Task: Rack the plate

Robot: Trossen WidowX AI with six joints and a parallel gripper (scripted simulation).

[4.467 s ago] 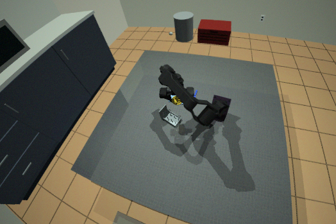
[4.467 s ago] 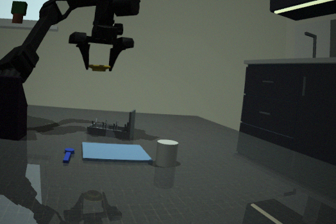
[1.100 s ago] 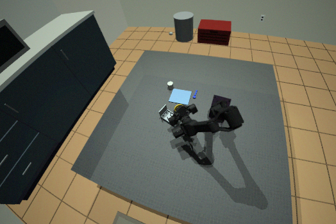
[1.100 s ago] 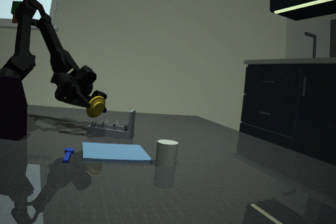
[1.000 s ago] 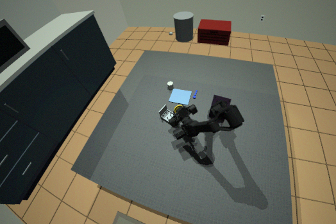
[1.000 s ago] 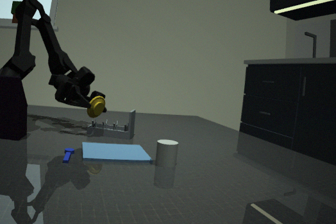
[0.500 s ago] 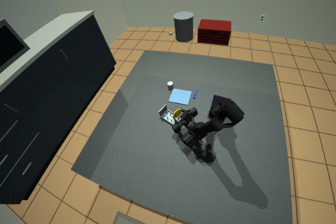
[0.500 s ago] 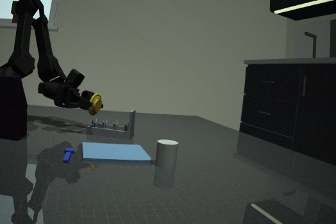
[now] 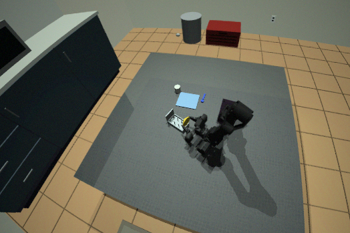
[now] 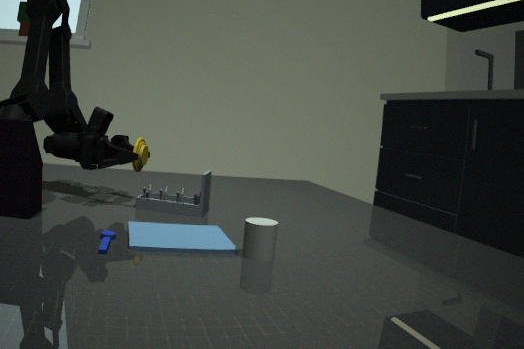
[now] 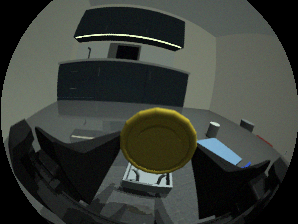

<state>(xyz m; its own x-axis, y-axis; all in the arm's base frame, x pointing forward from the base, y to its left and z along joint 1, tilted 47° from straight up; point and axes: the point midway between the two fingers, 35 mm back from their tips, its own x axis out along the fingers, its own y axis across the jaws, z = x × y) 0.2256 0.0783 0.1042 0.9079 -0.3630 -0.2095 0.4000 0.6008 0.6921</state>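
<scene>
Right now my gripper tip is 8 cm above the grey dish rack, 6 cm short of it and 2 cm to the left of it. Round my gripper tip: light blue mat: 23 cm to the right, 10 cm below, 4 cm ahead; yellow plate: 1 cm behind; blue spoon: 26 cm to the right, 9 cm below, 7 cm behind.
</scene>
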